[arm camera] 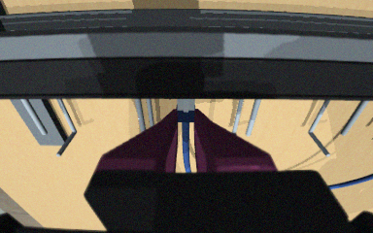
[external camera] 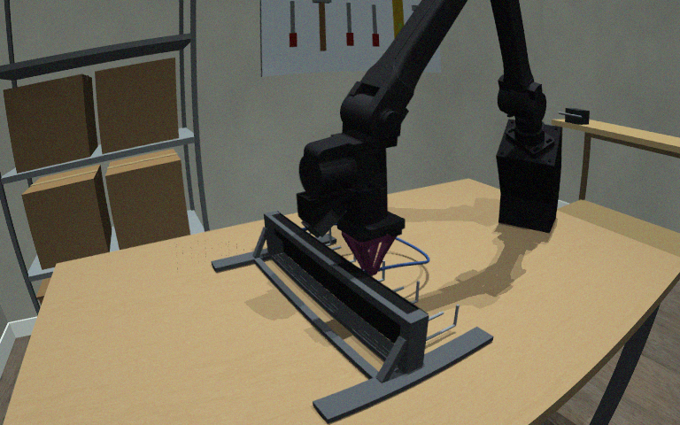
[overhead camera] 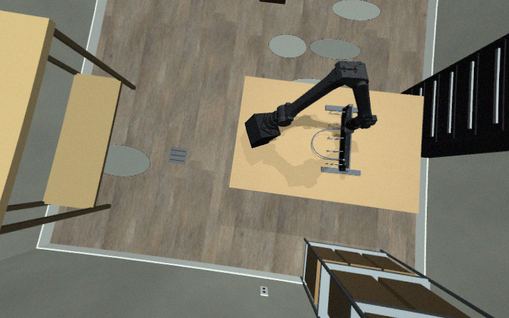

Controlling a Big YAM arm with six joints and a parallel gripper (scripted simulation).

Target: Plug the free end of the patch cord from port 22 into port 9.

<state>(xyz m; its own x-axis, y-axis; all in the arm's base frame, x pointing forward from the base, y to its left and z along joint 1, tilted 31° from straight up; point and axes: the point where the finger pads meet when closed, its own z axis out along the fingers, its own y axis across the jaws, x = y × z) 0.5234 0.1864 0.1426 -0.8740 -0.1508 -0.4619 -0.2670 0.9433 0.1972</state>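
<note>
Now: the grey plug 2 cm ahead of my hand and 1 cm to the left of it.
</note>
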